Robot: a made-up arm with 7 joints. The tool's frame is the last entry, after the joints. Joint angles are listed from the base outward. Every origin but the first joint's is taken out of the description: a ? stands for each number. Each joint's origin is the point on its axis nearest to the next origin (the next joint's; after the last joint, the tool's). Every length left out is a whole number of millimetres.
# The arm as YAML. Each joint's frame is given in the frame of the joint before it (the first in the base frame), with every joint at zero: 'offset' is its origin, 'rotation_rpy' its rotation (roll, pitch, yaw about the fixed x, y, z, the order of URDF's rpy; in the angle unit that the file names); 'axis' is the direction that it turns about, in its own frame. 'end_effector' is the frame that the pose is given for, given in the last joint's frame.
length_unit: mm
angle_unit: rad
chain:
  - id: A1
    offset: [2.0, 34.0, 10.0]
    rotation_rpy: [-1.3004, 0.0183, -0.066]
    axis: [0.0, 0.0, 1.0]
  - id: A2
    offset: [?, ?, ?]
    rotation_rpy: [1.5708, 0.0, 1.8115]
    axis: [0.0, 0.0, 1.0]
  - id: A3
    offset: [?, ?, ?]
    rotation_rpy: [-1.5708, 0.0, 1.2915]
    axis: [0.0, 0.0, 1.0]
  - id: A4
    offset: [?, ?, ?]
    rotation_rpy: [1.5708, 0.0, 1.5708]
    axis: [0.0, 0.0, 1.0]
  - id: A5
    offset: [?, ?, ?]
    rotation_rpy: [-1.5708, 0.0, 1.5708]
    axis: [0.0, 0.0, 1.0]
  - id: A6
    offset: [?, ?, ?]
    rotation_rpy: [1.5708, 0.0, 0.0]
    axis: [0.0, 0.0, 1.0]
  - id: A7
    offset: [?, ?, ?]
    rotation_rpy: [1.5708, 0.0, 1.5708]
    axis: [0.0, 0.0, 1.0]
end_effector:
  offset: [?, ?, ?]
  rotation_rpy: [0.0, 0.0, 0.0]
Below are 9 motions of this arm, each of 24 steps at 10 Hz.
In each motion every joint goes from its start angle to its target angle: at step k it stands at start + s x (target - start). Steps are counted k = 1, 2, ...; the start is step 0. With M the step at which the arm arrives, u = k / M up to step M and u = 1 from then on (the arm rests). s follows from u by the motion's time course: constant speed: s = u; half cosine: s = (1 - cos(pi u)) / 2; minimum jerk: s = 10 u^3 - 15 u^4 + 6 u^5.
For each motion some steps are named. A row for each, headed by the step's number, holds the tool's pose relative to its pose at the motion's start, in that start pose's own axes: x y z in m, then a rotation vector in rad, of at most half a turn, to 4 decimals.
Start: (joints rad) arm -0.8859 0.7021 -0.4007 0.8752 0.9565 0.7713 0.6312
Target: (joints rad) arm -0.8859 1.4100 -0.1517 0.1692 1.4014 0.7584 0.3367
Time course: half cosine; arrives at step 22
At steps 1, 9, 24:
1: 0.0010 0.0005 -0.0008 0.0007 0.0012 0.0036
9: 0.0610 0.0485 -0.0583 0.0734 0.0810 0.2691
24: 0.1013 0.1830 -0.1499 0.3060 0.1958 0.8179

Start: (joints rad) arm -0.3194 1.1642 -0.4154 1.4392 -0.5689 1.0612 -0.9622
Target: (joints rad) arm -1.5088 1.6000 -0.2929 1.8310 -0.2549 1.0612 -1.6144
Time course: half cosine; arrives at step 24
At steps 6, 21, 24:
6: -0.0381 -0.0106 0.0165 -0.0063 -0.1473 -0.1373
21: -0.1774 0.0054 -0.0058 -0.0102 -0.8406 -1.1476
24: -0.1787 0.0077 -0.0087 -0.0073 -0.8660 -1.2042

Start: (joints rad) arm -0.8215 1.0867 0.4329 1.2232 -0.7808 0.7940 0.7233
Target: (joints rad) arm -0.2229 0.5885 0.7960 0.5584 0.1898 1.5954 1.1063
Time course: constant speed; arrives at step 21
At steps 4, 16, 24:
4: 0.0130 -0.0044 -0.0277 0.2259 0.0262 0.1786
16: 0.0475 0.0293 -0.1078 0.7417 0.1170 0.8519
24: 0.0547 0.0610 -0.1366 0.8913 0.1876 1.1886

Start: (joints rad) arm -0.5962 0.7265 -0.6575 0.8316 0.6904 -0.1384 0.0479
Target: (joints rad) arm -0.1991 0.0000 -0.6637 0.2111 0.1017 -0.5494 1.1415
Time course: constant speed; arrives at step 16
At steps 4, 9, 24:
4: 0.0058 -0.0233 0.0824 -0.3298 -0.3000 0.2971
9: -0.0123 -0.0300 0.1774 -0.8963 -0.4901 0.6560
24: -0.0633 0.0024 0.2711 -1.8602 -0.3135 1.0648

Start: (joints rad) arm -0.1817 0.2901 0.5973 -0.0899 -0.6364 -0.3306 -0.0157
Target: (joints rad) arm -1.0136 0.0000 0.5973 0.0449 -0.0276 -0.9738 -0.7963
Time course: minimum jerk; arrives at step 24
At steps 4, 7, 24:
4: 0.0035 -0.0052 -0.0013 -0.0042 -0.0356 -0.0324
7: 0.0148 -0.0233 -0.0045 -0.0124 -0.1527 -0.1383
24: 0.0822 -0.1805 0.0296 0.2009 -1.0164 -0.8343

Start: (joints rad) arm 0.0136 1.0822 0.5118 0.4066 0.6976 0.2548 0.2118
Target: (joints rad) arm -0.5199 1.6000 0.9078 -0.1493 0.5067 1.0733 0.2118
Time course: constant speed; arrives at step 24
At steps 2, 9, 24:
2: 0.0120 0.0273 0.0057 -0.0420 0.0494 0.1028
9: 0.0299 0.1277 0.0161 -0.2277 0.2199 0.4393
24: -0.0477 0.3075 -0.0054 -0.7800 0.5106 1.0311

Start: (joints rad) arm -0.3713 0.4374 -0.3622 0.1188 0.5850 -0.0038 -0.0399
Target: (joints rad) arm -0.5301 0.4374 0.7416 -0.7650 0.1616 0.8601 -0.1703
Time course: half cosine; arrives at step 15
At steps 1, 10, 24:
1: 0.0003 0.0036 0.0002 -0.0057 0.0066 0.0151
10: -0.0968 0.1919 0.0192 -0.4575 0.2164 0.8927
24: -0.1560 0.2108 0.0349 -0.5881 0.1912 1.1217

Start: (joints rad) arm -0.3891 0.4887 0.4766 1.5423 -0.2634 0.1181 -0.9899
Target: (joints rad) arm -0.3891 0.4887 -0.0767 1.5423 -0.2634 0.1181 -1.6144
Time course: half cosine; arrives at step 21
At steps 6, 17, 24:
6: 0.0002 -0.0001 0.0001 0.0511 0.0903 -0.1080
17: 0.0008 -0.0005 0.0001 0.1447 0.4878 -0.5124
24: 0.0009 -0.0006 0.0001 0.1442 0.5395 -0.5584

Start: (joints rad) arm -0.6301 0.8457 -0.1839 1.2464 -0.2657 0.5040 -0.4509
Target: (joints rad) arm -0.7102 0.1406 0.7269 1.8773 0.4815 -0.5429 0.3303
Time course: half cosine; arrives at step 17
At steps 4, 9, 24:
4: 0.0164 -0.0206 -0.0089 0.0008 -0.0704 0.0482
9: 0.0574 -0.1198 -0.0456 -0.0371 -0.2505 0.1095
24: 0.0464 -0.2725 -0.0849 -0.2099 -0.4232 0.0035

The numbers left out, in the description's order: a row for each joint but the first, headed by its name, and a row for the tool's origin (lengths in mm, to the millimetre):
A2: -4.0 13.0 0.0
A3: 181.0 -44.0 0.0
A4: 2.0 -12.0 0.0
A5: -173.0 -13.0 0.0
A6: 0.0 0.0 0.0
A7: 0.0 28.0 0.0
tool: 0.0 0.0 0.0

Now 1 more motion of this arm.
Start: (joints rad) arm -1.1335 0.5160 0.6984 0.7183 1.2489 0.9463 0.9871
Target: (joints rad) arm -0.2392 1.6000 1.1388 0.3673 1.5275 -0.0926 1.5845
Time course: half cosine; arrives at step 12
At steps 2, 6, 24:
2: 0.0269 -0.0075 -0.0165 -0.0031 -0.0158 0.1328
6: 0.1863 0.0346 -0.0936 -0.0586 -0.3463 1.0046
24: 0.2534 0.1936 -0.0638 -0.3179 -1.1726 1.8243

